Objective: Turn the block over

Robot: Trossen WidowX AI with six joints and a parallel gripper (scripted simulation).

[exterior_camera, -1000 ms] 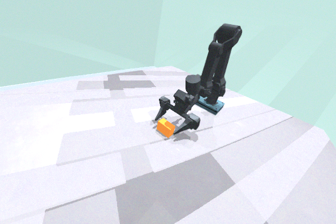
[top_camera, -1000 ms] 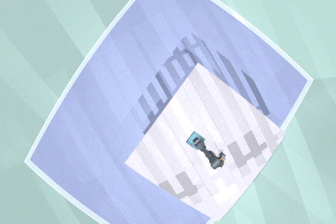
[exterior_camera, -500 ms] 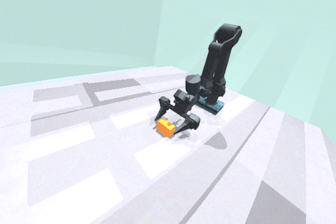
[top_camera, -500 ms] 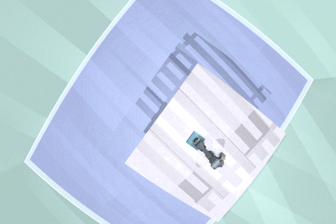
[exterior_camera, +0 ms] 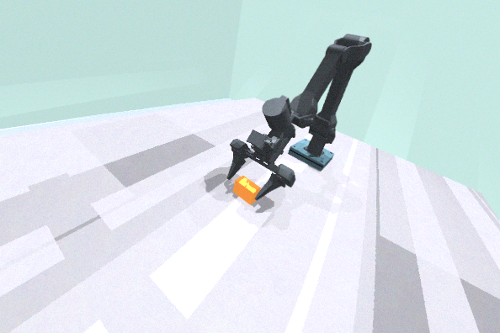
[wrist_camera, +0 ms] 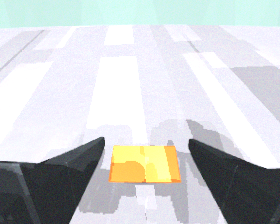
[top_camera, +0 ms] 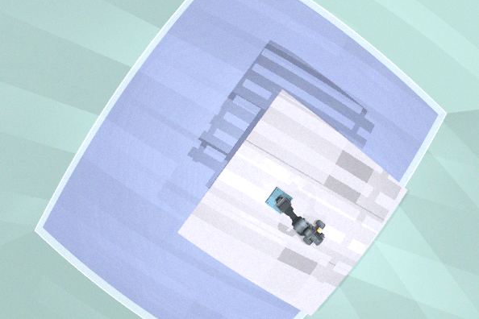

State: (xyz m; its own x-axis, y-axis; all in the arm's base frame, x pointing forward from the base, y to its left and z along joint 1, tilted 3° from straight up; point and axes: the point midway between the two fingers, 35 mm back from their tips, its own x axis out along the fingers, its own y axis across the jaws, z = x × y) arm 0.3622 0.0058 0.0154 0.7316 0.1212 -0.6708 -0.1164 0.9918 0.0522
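My gripper tip is 30 mm past the orange block and 10 mm above it.
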